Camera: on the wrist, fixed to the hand. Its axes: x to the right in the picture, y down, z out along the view.
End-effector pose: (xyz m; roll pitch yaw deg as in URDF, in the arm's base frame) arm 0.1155 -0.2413 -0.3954 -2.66 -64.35 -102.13
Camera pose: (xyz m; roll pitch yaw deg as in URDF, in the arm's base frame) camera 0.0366 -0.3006 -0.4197 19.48 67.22 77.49
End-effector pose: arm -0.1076 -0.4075 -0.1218 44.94 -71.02 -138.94
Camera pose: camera -0.1725 -0.4823 -0.1445 -34.88 72.71 33.58
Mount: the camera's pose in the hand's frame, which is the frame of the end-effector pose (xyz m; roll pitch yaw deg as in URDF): 0.0104 -0.0610 -0.0806 17.16 2.86 179.72
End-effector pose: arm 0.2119 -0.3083 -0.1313 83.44 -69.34 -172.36
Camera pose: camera 0.1532 -0.3899 -0.1462 -73.86 69.20 -0.47
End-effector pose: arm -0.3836 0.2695 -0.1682 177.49 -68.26 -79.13
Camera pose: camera -0.3332 0.3489 -0.1297 -159.98 65.39 101.24
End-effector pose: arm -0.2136 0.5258 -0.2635 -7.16 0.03 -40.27
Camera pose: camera -0.2513 0.4653 -0.3359 24.33 2.84 139.81
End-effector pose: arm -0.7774 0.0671 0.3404 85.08 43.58 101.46
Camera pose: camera -0.8432 0.0138 0.2842 -65.18 -43.54 -82.51
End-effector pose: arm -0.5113 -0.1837 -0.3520 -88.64 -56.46 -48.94
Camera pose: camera -0.6017 -0.2048 -0.3107 110.15 56.70 136.26
